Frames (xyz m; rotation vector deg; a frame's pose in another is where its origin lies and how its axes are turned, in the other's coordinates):
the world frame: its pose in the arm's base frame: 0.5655 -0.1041 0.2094 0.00 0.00 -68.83
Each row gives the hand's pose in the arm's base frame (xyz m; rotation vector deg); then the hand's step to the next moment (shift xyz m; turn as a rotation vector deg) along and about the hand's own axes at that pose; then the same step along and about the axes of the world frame.
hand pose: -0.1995 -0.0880 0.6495 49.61 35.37 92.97
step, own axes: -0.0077 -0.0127 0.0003 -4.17 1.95 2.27
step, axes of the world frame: 0.0074 0.0061 -0.0113 4.69 -0.68 1.98
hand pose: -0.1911 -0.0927 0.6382 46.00 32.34 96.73
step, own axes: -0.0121 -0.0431 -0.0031 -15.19 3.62 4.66
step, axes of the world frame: 0.0101 0.0249 -0.0359 15.92 -2.58 2.33
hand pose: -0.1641 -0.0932 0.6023 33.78 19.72 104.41
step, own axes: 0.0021 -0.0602 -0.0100 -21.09 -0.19 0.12
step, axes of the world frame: -0.0054 0.0471 -0.0384 20.44 -2.23 -4.70
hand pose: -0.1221 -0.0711 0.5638 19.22 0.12 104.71
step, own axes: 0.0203 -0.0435 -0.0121 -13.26 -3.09 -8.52
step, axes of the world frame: -0.0192 0.0432 -0.0146 10.99 0.21 -11.71
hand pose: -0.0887 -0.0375 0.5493 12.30 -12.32 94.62
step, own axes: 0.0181 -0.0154 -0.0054 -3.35 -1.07 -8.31
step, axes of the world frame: -0.0139 0.0200 -0.0002 1.30 0.86 -8.89
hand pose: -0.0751 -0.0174 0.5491 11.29 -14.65 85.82
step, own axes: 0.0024 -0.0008 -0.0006 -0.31 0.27 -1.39
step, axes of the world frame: -0.0019 0.0018 0.0001 -0.19 -0.16 -1.43
